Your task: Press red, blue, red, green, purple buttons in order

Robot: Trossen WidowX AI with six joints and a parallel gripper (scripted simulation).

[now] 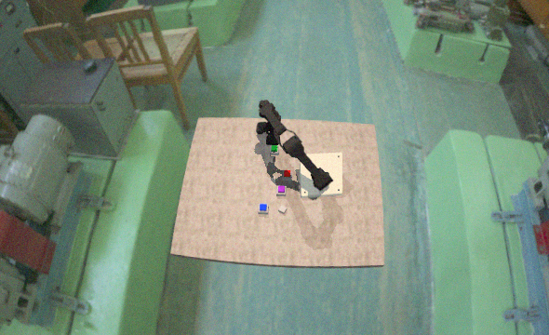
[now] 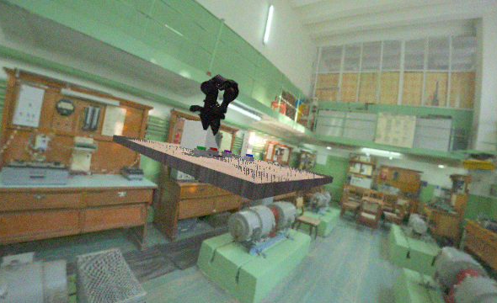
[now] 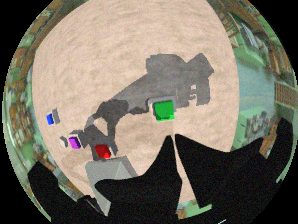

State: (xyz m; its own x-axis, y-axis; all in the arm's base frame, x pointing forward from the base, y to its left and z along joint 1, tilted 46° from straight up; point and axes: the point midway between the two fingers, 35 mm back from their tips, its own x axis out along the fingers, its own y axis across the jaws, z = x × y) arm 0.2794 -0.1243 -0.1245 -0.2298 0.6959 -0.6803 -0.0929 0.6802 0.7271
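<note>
The green button lies 9 cm below my gripper tip. Also, from my gripper tip: red button 9 cm behind, 14 cm to the left, 9 cm below; then blue button 1 cm behind, 36 cm to the left, 9 cm below; then purple button 8 cm behind, 24 cm to the left, 9 cm below.
</note>
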